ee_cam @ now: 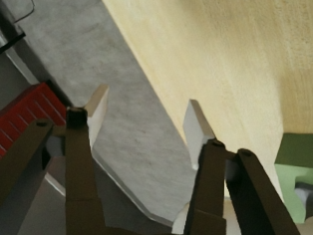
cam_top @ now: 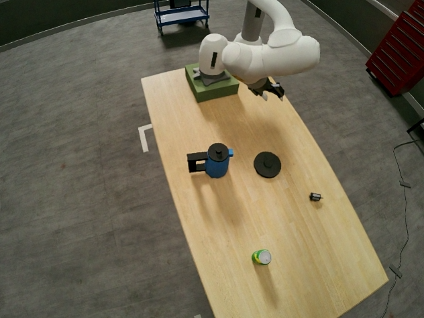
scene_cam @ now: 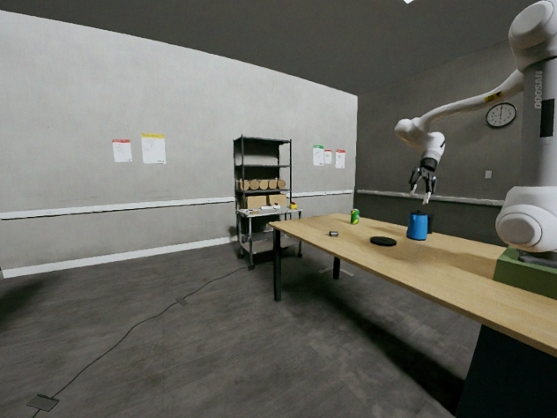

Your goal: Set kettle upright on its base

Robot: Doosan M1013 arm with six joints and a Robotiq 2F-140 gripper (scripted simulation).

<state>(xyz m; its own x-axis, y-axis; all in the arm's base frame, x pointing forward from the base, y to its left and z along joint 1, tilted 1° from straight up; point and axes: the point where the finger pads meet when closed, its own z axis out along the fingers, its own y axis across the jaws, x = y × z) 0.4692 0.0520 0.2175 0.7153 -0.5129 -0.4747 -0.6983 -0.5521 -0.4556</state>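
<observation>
Now: hand 35 cm to the left of the blue kettle, 22 cm above it and 6 cm short of it. From my hand the other things lie so: green can (56 cm ahead, 37 cm to the right, 25 cm below); round black base (30 cm below, 19 cm ahead, 7 cm to the right).
</observation>
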